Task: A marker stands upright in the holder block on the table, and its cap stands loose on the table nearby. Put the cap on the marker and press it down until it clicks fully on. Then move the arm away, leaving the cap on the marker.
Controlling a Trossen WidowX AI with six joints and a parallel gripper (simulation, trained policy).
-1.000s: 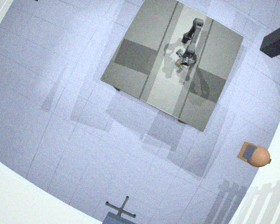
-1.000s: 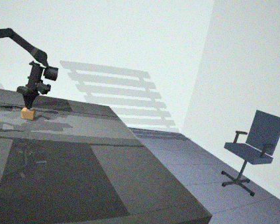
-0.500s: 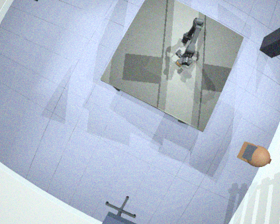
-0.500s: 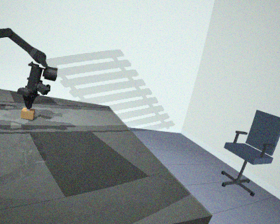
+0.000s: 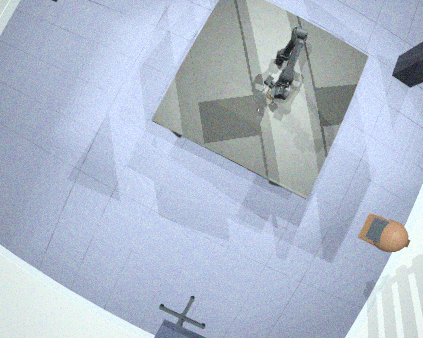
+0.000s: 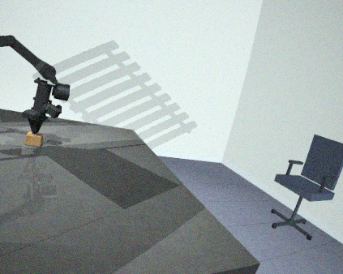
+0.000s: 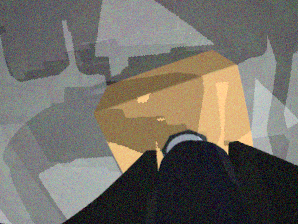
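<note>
My gripper tip is 4 cm below the dark cap. The rest, counted from my gripper tip: orange holder block (3 cm below).
</note>
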